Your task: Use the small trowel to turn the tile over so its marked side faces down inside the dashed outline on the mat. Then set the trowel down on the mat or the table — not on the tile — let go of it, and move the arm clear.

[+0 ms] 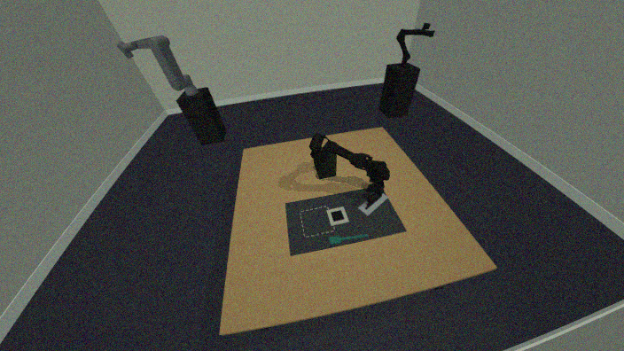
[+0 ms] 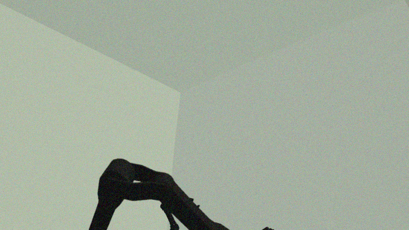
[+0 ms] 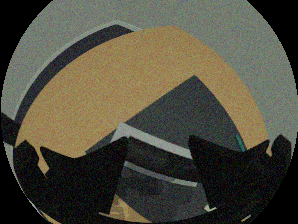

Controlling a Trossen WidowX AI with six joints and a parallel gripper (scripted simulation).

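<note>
My gripper tip is now 1 cm short of the small trowel, 5 cm to the left of it and 6 cm above it. The rest, counted from my gripper tip: dark mat 5 cm ahead, 26 cm to the right, 12 cm below; green strip 18 cm ahead, 28 cm to the right, 10 cm below; tile 4 cm ahead, 28 cm to the right, 9 cm below.
</note>
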